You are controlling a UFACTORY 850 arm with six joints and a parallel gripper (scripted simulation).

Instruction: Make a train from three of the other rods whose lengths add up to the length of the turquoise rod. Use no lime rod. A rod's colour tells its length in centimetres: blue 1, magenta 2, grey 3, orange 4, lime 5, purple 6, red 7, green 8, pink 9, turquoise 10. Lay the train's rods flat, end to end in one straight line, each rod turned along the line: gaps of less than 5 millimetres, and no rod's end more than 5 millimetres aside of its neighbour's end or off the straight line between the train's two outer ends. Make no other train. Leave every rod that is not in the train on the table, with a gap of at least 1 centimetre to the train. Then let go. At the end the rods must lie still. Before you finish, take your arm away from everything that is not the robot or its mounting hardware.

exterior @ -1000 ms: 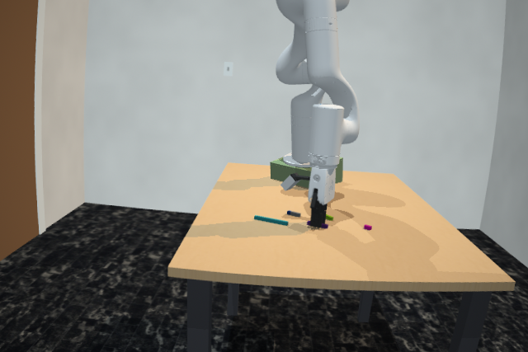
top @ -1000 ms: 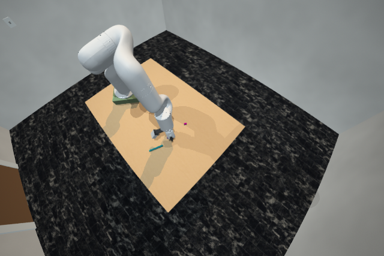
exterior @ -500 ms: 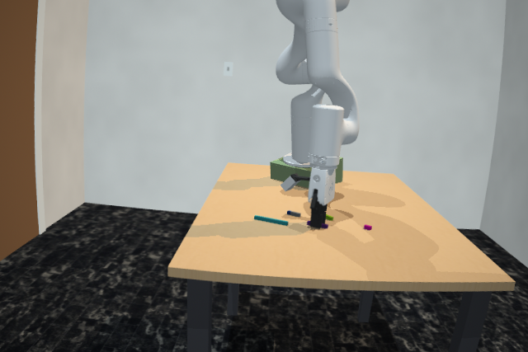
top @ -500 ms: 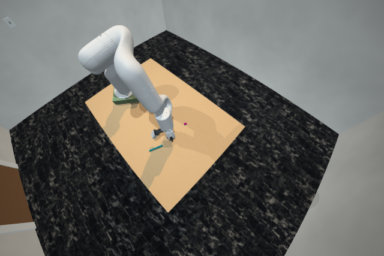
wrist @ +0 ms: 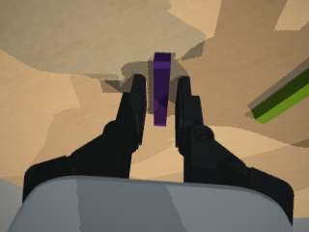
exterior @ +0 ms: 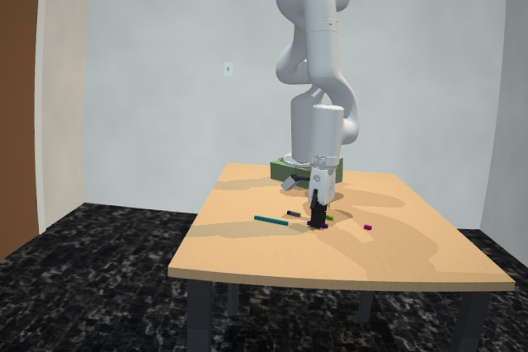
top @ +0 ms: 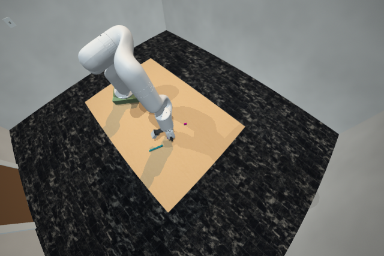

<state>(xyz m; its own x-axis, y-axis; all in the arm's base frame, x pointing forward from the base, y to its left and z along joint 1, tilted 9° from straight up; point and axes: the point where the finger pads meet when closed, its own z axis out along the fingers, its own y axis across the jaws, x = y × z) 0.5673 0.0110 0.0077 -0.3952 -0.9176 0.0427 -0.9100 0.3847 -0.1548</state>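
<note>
The purple rod is 2 cm below my hand. Round my hand: grey rod 9 cm behind, 6 cm to the right, 2 cm below; lime rod 8 cm behind, 3 cm to the left, 2 cm below; blue rod 10 cm behind, 8 cm to the right, 2 cm below.
</note>
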